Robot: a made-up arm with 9 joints. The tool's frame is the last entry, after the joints.
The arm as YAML. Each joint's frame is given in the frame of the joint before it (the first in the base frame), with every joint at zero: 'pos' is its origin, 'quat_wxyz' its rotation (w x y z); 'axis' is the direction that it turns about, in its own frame. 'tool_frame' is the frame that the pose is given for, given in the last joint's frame.
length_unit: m
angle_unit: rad
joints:
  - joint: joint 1
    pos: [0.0, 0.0, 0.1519]
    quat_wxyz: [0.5, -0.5, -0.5, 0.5]
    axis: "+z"
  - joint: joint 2
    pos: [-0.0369, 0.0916, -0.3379]
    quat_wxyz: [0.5, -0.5, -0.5, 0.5]
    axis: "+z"
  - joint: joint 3
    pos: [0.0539, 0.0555, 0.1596]
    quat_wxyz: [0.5, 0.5, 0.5, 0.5]
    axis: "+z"
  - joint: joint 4
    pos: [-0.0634, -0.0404, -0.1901]
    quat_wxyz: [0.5, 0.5, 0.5, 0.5]
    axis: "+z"
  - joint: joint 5
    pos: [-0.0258, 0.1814, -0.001]
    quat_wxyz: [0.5, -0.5, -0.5, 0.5]
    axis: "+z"
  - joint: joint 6
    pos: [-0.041, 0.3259, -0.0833]
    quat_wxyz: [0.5, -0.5, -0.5, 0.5]
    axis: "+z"
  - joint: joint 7
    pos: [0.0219, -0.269, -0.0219]
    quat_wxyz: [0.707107, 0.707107, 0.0, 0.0]
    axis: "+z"
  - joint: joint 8
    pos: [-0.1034, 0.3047, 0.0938]
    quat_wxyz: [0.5, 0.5, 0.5, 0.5]
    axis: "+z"
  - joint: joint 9
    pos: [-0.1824, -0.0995, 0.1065]
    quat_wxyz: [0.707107, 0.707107, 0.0, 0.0]
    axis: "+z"
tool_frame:
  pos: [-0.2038, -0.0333, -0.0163]
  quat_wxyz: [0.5, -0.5, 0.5, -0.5]
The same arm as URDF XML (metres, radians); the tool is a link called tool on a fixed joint. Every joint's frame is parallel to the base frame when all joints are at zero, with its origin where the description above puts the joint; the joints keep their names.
<robot name="arm">
  <link name="base_link"/>
  <link name="link1"/>
  <link name="link2"/>
  <link name="link3"/>
  <link name="link4"/>
  <link name="link5"/>
  <link name="link6"/>
  <link name="link7"/>
  <link name="link8"/>
  <link name="link9"/>
  <link name="tool"/>
  <joint name="joint 1" type="continuous">
    <parent link="base_link"/>
    <child link="link1"/>
    <origin xyz="0 0 0.1519"/>
    <axis xyz="-1 0 0"/>
  </joint>
  <joint name="joint 2" type="continuous">
    <parent link="link1"/>
    <child link="link2"/>
    <origin xyz="0.3379 -0.0369 -0.0916"/>
    <axis xyz="0 -1 0"/>
  </joint>
  <joint name="joint 3" type="continuous">
    <parent link="link2"/>
    <child link="link3"/>
    <origin xyz="0.0555 -0.1596 -0.0539"/>
    <axis xyz="0 0 -1"/>
  </joint>
  <joint name="joint 4" type="continuous">
    <parent link="link3"/>
    <child link="link4"/>
    <origin xyz="-0.0634 0.0404 0.1901"/>
    <axis xyz="1 0 0"/>
  </joint>
  <joint name="joint 5" type="continuous">
    <parent link="link4"/>
    <child link="link5"/>
    <origin xyz="-0.001 0.0258 -0.1814"/>
    <axis xyz="0 1 0"/>
  </joint>
  <joint name="joint 6" type="continuous">
    <parent link="link5"/>
    <child link="link6"/>
    <origin xyz="-0.3259 -0.0833 0.041"/>
    <axis xyz="0 0 1"/>
  </joint>
  <joint name="joint 7" type="continuous">
    <parent link="link6"/>
    <child link="link7"/>
    <origin xyz="-0.0219 0.269 -0.0219"/>
    <axis xyz="0 1 0"/>
  </joint>
  <joint name="joint 8" type="continuous">
    <parent link="link7"/>
    <child link="link8"/>
    <origin xyz="0.1034 0.0938 0.3047"/>
    <axis xyz="-1 0 0"/>
  </joint>
  <joint name="joint 9" type="continuous">
    <parent link="link8"/>
    <child link="link9"/>
    <origin xyz="-0.1065 -0.0995 -0.1824"/>
    <axis xyz="0 -1 0"/>
  </joint>
  <joint name="tool_joint" type="fixed">
    <parent link="link9"/>
    <child link="tool"/>
    <origin xyz="0.0333 0.0163 -0.2038"/>
  </joint>
</robot>

